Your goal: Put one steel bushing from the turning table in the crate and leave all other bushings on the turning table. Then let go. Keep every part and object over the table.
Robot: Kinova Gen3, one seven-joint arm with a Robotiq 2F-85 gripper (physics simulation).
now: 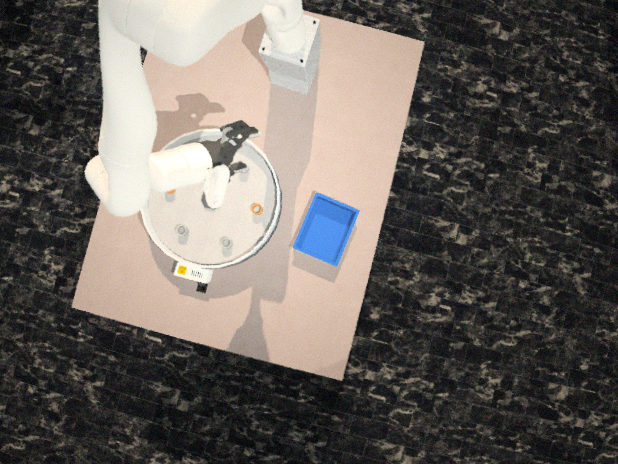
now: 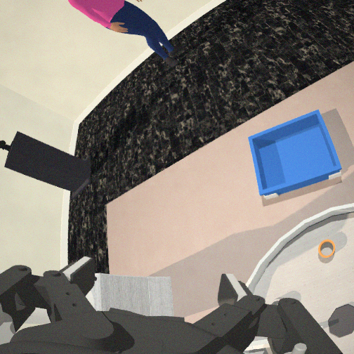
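Observation:
The turning table is a round grey disc with a raised rim. Plain grey steel bushings stand on it: one at its lower left, one near its lower edge, and one, partly hidden by a finger, at its upper right. An orange-rimmed bushing stands at the right; another at the left is mostly hidden by the arm. The blue crate is empty, right of the turning table. My gripper is open and empty, tilted sideways above the turning table's upper right part.
The grey robot pedestal stands at the table's top edge. A white control box projects from the turning table's lower side. The arm covers the turning table's left part. A person and a dark panel are beyond the table.

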